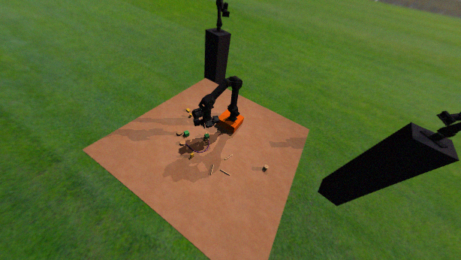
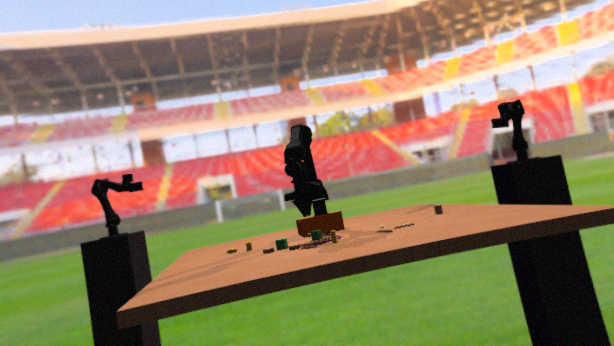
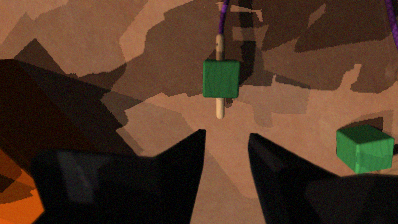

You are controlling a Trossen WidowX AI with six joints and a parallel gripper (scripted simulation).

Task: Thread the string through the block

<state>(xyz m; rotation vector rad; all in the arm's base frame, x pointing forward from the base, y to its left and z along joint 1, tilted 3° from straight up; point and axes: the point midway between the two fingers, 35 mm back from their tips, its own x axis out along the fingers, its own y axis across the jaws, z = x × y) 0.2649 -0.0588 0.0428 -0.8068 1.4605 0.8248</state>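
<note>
Right now the thin wooden stick is 80 mm below my gripper tip, 40 mm to the left of it and 20 mm ahead of it. Round my gripper tip: green cube (110 mm to the right, 110 mm ahead, 70 mm below); yellow piece (210 mm ahead, 80 mm to the left, 70 mm below); round wooden button (180 mm ahead, 80 mm below, 60 mm to the right).
</note>
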